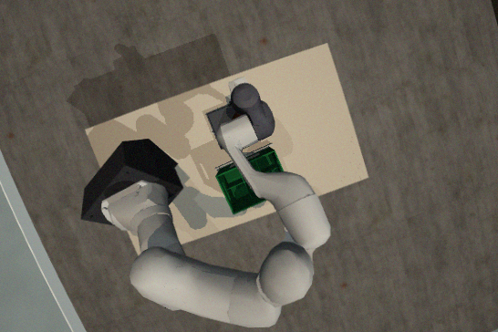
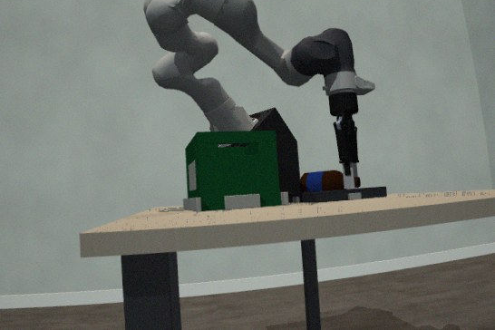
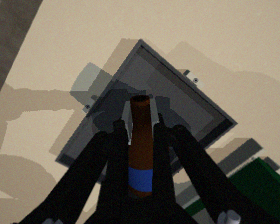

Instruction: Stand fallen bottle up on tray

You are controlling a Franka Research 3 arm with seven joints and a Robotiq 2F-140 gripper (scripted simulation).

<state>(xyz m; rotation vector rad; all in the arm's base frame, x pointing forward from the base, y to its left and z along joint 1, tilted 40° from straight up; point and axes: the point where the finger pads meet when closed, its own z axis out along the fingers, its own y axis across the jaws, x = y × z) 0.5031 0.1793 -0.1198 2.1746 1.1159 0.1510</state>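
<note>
My gripper is now 40 mm past the bottle, 40 mm to the left of it and 20 mm above it. The rest, counted from my hand: dark grey tray (50 mm behind, 40 mm to the right, 50 mm below); green crate (70 mm behind, 310 mm to the right, 20 mm above).
</note>
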